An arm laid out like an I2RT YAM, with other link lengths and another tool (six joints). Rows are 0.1 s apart.
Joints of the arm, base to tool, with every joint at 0 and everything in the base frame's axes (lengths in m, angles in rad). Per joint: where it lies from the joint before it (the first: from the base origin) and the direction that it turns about. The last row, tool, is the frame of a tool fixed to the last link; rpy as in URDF.
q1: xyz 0.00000 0.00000 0.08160 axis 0 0 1
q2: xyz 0.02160 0.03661 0.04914 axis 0 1 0
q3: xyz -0.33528 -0.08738 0.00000 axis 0 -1 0
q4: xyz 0.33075 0.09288 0.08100 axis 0 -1 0
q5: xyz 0.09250 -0.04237 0.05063 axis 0 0 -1
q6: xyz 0.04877 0.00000 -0.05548 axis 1 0 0
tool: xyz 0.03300 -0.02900 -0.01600 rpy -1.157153 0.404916 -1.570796
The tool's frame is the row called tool.
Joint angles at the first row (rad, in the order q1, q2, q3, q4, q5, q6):
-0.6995, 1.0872, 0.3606, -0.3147, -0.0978, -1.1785
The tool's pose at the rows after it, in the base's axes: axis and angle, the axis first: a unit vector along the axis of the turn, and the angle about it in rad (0 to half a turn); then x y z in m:
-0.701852 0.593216 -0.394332 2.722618 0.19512 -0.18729 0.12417
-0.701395 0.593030 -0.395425 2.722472 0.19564 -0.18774 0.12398
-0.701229 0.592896 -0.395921 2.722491 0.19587 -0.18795 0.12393
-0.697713 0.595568 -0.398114 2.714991 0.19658 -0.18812 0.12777
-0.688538 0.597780 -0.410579 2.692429 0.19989 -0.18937 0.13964
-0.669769 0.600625 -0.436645 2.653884 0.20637 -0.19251 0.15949
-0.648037 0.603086 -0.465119 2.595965 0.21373 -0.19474 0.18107
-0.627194 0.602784 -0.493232 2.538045 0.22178 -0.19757 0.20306
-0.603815 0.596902 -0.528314 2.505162 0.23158 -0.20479 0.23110
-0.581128 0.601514 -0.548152 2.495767 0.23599 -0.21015 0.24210
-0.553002 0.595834 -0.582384 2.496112 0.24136 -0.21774 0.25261
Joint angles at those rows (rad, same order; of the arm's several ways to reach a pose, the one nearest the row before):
-0.6995, 1.0889, 0.3620, -0.3148, -0.1026, -1.1757
-0.6995, 1.0916, 0.3620, -0.3097, -0.1026, -1.1749
-0.6995, 1.0928, 0.3620, -0.3076, -0.1026, -1.1747
-0.6995, 1.0850, 0.3705, -0.3198, -0.1088, -1.1645
-0.6995, 1.0629, 0.3919, -0.3376, -0.1283, -1.1413
-0.6995, 1.0340, 0.4258, -0.3448, -0.1593, -1.0955
-0.6995, 1.0062, 0.4615, -0.3436, -0.2061, -1.0396
-0.6995, 0.9883, 0.4993, -0.3317, -0.2510, -0.9855
-0.6993, 0.9841, 0.5519, -0.3050, -0.2676, -0.9347
-0.6995, 0.9901, 0.5715, -0.2719, -0.2609, -0.8857
-0.6991, 0.9971, 0.5745, -0.1884, -0.2385, -0.8382

